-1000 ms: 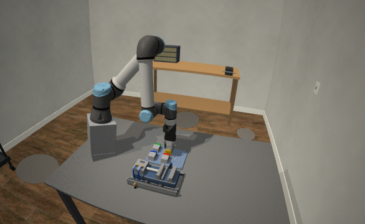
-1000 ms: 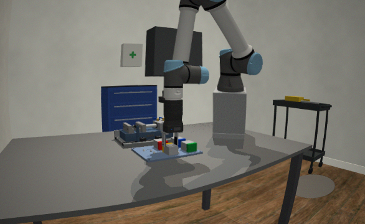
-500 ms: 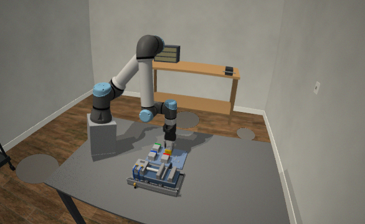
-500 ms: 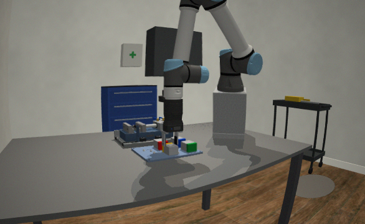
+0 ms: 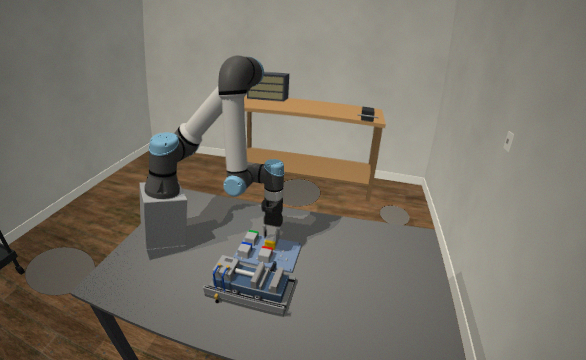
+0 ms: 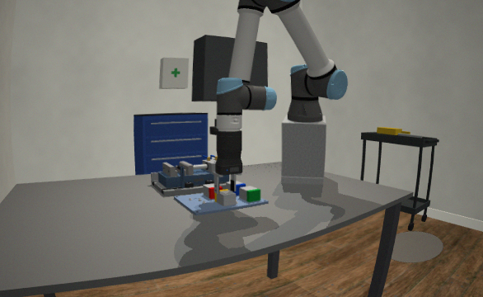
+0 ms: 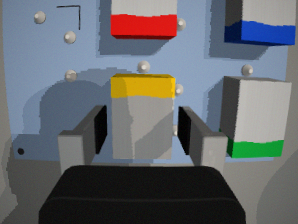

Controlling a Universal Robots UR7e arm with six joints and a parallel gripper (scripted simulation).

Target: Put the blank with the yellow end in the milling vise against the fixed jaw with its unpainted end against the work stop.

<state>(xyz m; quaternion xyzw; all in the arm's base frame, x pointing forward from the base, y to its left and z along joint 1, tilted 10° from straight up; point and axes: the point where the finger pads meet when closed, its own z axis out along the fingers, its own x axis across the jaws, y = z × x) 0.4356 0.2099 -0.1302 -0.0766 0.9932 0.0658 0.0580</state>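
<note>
Right now my hand is 4 cm above the yellow-ended blank. The rest, counted from my hand: light blue plate: 4 cm to the right, 6 cm below; green-ended blank: 9 cm behind, 2 cm to the right, 4 cm below; red-ended blank: 1 cm ahead, 9 cm to the right, 4 cm below.
</note>
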